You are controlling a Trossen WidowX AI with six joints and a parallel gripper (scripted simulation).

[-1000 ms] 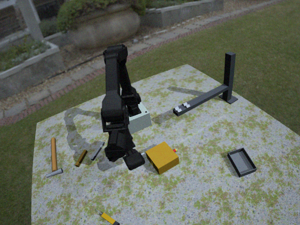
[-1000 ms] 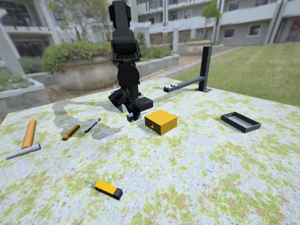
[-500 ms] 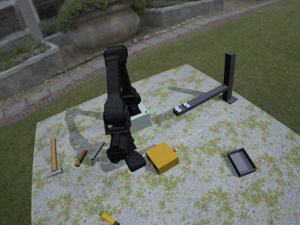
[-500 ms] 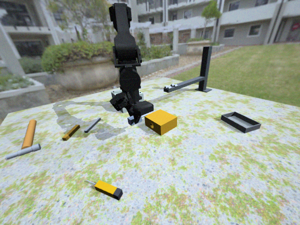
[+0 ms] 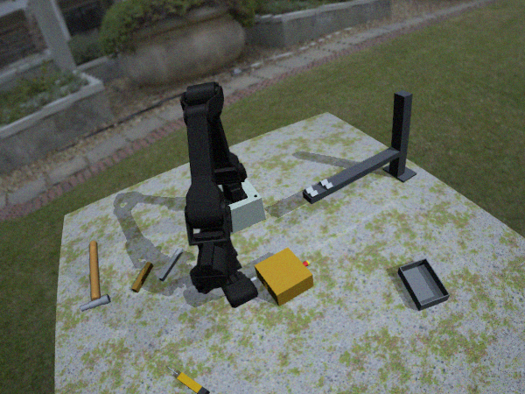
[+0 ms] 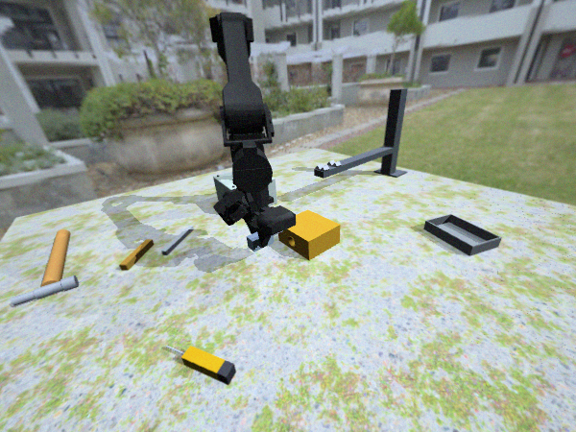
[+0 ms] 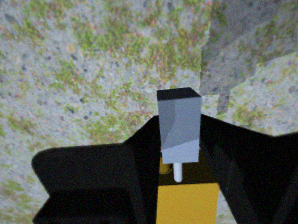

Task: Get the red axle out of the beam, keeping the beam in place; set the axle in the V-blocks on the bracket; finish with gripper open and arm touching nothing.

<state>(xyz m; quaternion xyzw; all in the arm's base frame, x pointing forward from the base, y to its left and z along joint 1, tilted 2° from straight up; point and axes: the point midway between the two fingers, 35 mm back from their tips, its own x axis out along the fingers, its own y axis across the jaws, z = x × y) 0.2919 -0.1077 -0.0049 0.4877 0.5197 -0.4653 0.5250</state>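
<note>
Now: the yellow beam 120 mm to the left of my gripper tip and 20 mm below it. The rest, counted from my gripper tip: yellow-and-black tool: 160 mm ahead, 180 mm to the right, 40 mm below; grey bar: 200 mm behind, 140 mm to the right, 40 mm below; grey block tool: 20 mm to the left, 10 mm above.
</note>
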